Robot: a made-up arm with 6 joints. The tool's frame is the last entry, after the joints. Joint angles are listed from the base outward.
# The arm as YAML. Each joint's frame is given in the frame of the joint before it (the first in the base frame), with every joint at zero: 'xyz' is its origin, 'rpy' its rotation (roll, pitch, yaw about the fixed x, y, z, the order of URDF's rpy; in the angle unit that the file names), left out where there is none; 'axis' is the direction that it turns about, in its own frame. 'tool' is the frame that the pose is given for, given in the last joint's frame.
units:
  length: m
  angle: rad
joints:
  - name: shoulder
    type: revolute
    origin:
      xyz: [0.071, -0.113, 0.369]
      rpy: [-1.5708, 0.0, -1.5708]
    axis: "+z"
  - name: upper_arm
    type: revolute
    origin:
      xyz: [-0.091, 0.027, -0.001]
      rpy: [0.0, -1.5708, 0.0]
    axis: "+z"
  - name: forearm
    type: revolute
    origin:
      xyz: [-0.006, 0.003, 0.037]
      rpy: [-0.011, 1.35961, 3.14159]
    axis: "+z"
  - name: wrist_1
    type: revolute
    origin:
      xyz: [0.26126, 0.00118, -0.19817]
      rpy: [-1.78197, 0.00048, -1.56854]
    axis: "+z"
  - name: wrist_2
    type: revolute
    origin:
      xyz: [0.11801, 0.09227, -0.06]
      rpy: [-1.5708, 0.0, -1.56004]
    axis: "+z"
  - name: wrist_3
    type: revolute
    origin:
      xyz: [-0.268, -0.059, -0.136]
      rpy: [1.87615, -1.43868, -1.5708]
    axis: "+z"
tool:
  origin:
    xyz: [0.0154, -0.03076, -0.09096]
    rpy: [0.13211, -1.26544, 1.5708]
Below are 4 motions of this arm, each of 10 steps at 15 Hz.
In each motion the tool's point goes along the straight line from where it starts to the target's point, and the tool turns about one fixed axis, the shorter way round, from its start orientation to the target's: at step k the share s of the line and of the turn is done. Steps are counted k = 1, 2, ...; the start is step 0. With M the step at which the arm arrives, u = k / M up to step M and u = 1 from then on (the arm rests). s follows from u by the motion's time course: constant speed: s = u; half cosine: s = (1 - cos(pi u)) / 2; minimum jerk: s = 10 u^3 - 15 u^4 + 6 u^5.
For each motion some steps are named. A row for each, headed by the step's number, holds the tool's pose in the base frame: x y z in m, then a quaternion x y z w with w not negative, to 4 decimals.
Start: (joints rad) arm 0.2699 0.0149 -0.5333 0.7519 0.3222 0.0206
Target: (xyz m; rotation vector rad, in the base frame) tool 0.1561 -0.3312 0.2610 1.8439 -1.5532 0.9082
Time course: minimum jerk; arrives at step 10
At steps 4, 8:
4: 0.2966 -0.3505 0.2608 0.8187 -0.4854 0.1311 0.2775
8: 0.1680 -0.3328 0.2610 0.7005 -0.5725 0.3216 0.2795

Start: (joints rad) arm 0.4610 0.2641 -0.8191 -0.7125 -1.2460 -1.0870
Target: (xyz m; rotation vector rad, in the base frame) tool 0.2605 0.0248 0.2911 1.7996 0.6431 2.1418
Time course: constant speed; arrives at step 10
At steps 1, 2, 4, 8, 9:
1: 0.3495 0.0739 0.2461 0.6996 0.2147 0.5738 0.3678
2: 0.3396 0.0684 0.2511 0.6938 0.2165 0.5950 0.3431
4: 0.3198 0.0575 0.2611 0.6801 0.2193 0.6354 0.2928
8: 0.2803 0.0357 0.2811 0.6436 0.2221 0.7077 0.1886
9: 0.2704 0.0303 0.2861 0.6328 0.2221 0.7239 0.1620

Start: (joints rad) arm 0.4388 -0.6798 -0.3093 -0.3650 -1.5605 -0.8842
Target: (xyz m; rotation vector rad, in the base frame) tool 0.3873 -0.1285 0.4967 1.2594 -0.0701 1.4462
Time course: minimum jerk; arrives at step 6
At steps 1, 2, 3, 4, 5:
1: 0.3150 -0.1071 0.5167 0.3110 -0.0572 0.6949 0.6459
2: 0.3281 -0.1109 0.5131 0.3538 -0.0525 0.6840 0.6358
3: 0.3498 -0.1174 0.5071 0.4234 -0.0444 0.6627 0.6161
4: 0.3716 -0.1238 0.5011 0.4906 -0.0361 0.6376 0.5929
5: 0.3846 -0.1277 0.4974 0.5296 -0.0310 0.6207 0.5773

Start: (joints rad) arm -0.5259 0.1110 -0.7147 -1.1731 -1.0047 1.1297
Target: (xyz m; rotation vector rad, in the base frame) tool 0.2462 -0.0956 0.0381 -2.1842 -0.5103 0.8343
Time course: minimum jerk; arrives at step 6
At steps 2, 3, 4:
2: 0.2701 -0.0915 0.0593 -0.8703 -0.3648 0.2629 0.2008
3: 0.2613 -0.0930 0.0515 -0.8687 -0.3057 0.2876 0.2632
4: 0.2526 -0.0945 0.0437 -0.8600 -0.2442 0.3099 0.3235

